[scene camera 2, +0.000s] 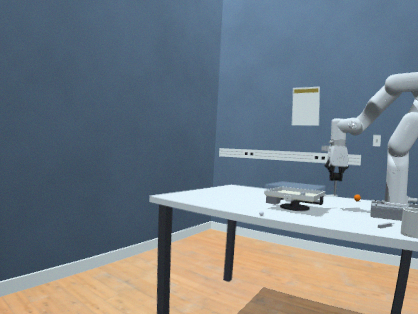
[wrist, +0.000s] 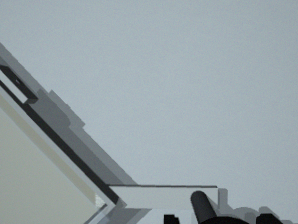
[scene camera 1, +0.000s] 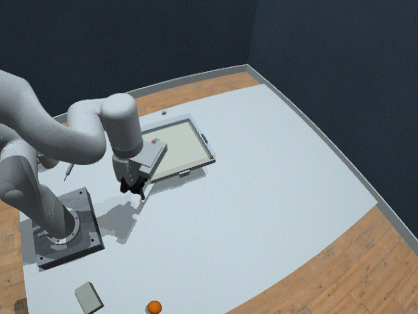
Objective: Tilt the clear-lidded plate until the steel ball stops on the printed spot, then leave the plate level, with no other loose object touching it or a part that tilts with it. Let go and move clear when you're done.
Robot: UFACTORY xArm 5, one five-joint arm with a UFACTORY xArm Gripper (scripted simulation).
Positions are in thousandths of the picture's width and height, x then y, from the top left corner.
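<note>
The gripper (scene camera 1: 334, 591) is visible, as is a clear-lidded plate (wrist: 163, 779).
</note>
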